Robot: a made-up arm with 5 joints. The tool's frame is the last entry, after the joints. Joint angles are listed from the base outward. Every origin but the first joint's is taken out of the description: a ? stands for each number. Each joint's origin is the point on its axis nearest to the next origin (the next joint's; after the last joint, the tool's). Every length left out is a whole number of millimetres.
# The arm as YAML. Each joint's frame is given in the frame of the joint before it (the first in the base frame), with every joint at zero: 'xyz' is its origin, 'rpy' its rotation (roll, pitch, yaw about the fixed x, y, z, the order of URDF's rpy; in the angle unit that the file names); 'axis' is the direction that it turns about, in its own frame. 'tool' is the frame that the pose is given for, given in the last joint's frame.
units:
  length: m
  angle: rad
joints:
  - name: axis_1
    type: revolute
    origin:
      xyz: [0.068, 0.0, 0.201]
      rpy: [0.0, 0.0, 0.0]
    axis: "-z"
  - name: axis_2
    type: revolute
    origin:
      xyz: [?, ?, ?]
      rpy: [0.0, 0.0, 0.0]
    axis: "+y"
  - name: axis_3
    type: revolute
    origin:
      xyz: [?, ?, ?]
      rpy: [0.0, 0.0, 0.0]
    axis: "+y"
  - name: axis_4
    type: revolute
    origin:
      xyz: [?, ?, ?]
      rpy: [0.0, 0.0, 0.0]
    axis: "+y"
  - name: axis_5
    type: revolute
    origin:
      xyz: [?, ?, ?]
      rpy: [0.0, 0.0, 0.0]
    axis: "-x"
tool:
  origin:
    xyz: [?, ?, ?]
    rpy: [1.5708, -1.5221, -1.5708]
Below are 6 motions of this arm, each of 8 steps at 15 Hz.
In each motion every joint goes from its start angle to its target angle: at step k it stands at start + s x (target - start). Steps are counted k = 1, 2, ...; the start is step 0. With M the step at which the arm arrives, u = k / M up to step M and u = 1 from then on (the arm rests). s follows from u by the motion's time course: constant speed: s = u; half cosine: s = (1 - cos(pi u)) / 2; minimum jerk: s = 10 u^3 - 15 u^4 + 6 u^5.
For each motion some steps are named. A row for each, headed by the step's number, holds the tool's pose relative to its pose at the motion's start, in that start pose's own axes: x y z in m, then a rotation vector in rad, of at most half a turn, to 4 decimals.
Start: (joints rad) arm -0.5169 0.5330 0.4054 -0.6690 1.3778
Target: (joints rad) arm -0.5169 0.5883 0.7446 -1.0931 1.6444
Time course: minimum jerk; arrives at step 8
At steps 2, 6, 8:
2: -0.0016 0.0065 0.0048 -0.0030 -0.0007 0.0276
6: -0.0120 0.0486 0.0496 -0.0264 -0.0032 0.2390
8: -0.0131 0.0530 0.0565 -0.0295 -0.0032 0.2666

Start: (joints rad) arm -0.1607 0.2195 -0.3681 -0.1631 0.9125
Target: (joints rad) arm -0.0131 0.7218 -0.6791 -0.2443 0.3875
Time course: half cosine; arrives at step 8
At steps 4, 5, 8:
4: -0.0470 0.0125 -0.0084 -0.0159 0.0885 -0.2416
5: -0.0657 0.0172 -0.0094 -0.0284 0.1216 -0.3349
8: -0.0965 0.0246 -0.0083 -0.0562 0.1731 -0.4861

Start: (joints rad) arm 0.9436 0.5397 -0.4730 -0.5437 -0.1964
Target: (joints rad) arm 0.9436 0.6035 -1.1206 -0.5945 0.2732
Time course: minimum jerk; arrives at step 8
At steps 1, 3, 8:
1: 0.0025 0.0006 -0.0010 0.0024 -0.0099 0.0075
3: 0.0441 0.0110 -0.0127 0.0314 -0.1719 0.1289
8: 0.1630 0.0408 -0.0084 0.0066 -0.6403 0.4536

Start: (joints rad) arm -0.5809 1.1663 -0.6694 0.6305 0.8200
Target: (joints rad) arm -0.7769 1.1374 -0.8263 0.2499 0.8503
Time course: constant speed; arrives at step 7
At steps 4, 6, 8:
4: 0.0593 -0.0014 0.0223 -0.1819 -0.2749 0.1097
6: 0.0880 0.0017 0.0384 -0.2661 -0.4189 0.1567
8: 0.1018 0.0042 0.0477 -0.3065 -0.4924 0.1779

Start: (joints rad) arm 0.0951 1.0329 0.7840 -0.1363 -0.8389
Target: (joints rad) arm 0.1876 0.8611 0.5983 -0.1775 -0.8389
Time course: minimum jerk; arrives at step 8
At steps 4, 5, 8:
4: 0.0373 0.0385 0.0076 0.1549 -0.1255 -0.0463
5: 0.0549 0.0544 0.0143 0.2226 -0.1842 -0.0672
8: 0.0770 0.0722 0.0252 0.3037 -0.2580 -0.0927

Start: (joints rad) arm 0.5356 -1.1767 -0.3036 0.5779 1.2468
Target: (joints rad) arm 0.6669 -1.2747 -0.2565 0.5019 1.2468
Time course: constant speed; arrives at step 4
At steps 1, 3, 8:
1: 0.0009 -0.0047 0.0032 -0.0368 0.0070 0.0261
3: 0.0038 -0.0136 0.0101 -0.1094 0.0187 0.0801
8: 0.0057 -0.0177 0.0136 -0.1452 0.0235 0.1081

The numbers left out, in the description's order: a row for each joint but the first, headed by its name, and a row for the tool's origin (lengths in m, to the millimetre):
axis_2: 0.025 0.013 0.0
axis_3: 0.019 0.0 0.075
axis_4: 0.208 0.0 0.008
axis_5: 0.094 0.0 0.0
tool: 0.0 0.0 0.0

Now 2 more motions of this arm.
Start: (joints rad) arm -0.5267 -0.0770 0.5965 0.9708 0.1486
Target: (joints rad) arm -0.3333 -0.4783 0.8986 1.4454 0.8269
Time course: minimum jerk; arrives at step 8
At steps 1, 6, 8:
1: -0.0009 -0.0006 0.0004 0.0004 0.0060 0.0078
6: -0.0528 -0.0259 0.0234 0.1469 0.3046 0.4288
8: -0.0589 -0.0278 0.0262 0.1794 0.3325 0.4769

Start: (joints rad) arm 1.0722 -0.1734 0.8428 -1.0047 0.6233
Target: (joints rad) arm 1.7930 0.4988 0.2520 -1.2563 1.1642
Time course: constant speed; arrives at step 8
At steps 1, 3, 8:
1: -0.0160 -0.0210 -0.0041 -0.0817 0.0310 0.0981
3: -0.0481 -0.0651 -0.0042 -0.2373 0.1088 0.2987
8: -0.1195 -0.1760 0.0446 -0.5733 0.3946 0.8139

